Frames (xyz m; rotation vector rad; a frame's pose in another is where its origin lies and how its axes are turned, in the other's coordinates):
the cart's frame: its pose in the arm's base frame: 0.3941 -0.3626 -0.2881 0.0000 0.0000 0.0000
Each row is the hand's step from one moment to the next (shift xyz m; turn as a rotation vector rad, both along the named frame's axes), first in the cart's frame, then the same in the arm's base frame.
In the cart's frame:
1: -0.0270 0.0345 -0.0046 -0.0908 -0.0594 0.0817
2: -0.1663 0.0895 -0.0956 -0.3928 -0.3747 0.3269
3: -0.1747 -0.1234 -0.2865 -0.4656 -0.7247 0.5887
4: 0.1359 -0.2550 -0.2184 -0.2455 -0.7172 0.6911
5: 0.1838 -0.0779 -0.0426 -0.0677 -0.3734 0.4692
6: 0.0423 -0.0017 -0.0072 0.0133 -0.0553 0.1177
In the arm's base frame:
1: -0.0270 0.0345 -0.0046 -0.0908 -0.0594 0.0817
2: -0.1663 0.0895 -0.0956 -0.3928 -0.3747 0.3269
3: -0.1747 -0.1234 -0.2865 -0.4656 -0.7247 0.5887
4: 0.1359 -0.2550 -0.2184 -0.2455 -0.7172 0.6911
5: 0.1838 -0.0779 -0.0426 -0.0677 -0.3734 0.4692
6: 0.0423 -0.0017 -0.0072 0.0133 -0.0553 0.1177

